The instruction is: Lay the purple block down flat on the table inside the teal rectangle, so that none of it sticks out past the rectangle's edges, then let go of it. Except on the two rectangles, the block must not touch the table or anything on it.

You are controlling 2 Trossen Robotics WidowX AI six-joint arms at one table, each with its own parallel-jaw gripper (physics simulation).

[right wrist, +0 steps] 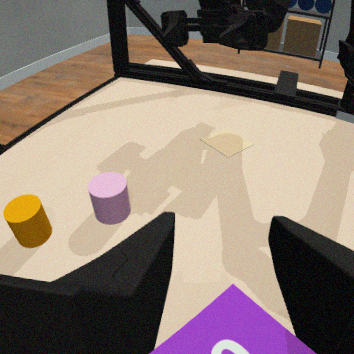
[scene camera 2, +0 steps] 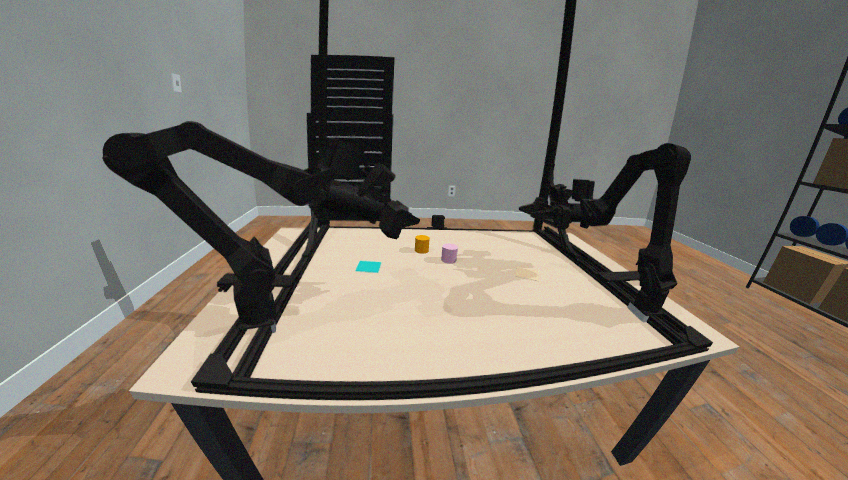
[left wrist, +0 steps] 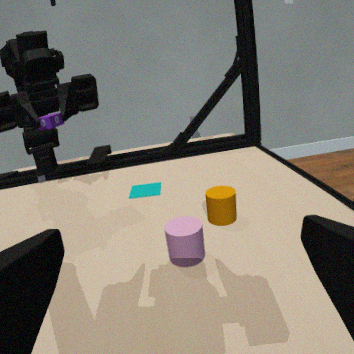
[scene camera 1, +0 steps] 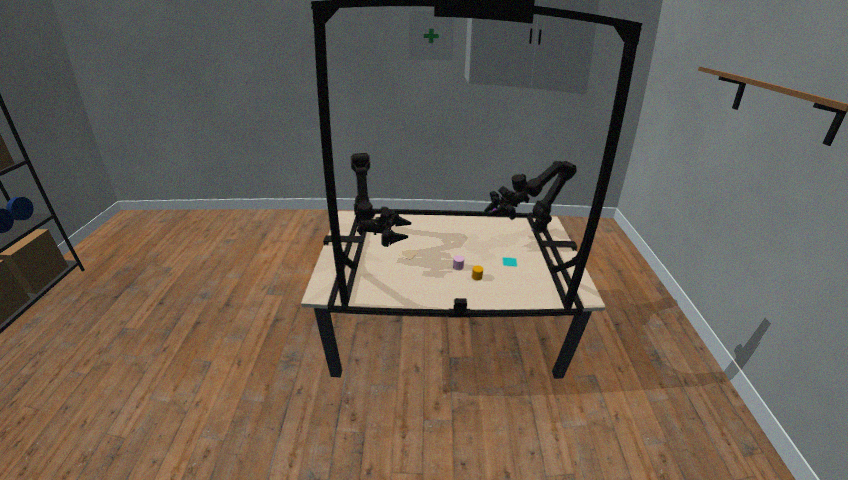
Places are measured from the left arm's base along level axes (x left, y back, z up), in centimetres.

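Pixels of known places: left gripper, fingertip midpoint: [right wrist: 189, 39] [scene camera 2: 524, 211] [left wrist: 183, 235] [scene camera 1: 409, 229]; right gripper, fingertip midpoint: [right wrist: 222, 225] [scene camera 2: 415, 218] [left wrist: 50, 121] [scene camera 1: 486, 213]; left arm's base at its link origin: [right wrist: 351, 108] [scene camera 2: 646, 307]; right arm's base at its link origin: [scene camera 2: 257, 317] [left wrist: 47, 169] [scene camera 1: 540, 229].
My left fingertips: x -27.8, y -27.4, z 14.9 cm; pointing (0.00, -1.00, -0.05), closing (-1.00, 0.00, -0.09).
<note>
Ahead of a thing's pixels: the offset from my left fingertips to its top centre. "spot": to the spot under its first point.
The purple block {dx +19.3, dy -36.2, dz +1.9 cm} [left wrist: 50, 121] [right wrist: 232, 325] with pale markings is held between my right gripper's fingers, high above the table; a corner of it points up in the right wrist view. My right gripper [scene camera 1: 493, 205] [scene camera 2: 411, 220] [right wrist: 222, 225] is shut on it. The teal rectangle {spot: dx +6.6, dy -43.8, dz -16.6 cm} [scene camera 1: 509, 261] [scene camera 2: 368, 266] [left wrist: 145, 190] lies flat on the table, apart from the block, and does not show in the right wrist view. The pale yellow rectangle {spot: dx +6.2, dy +1.5, dz -16.7 cm} [scene camera 1: 408, 254] [scene camera 2: 527, 274] [right wrist: 227, 143] is partly shaded. My left gripper [scene camera 1: 407, 230] [scene camera 2: 522, 208] [left wrist: 183, 235] is open and empty above the table.
A pink cylinder {dx -0.1, dy -20.9, dz -12.2 cm} [scene camera 1: 458, 262] [scene camera 2: 449, 253] [left wrist: 185, 242] [right wrist: 110, 199] and an orange cylinder {dx -6.3, dy -29.0, dz -12.3 cm} [scene camera 1: 477, 273] [scene camera 2: 421, 244] [left wrist: 221, 206] [right wrist: 29, 221] stand upright between the two rectangles. A black frame with tall posts surrounds the table.
</note>
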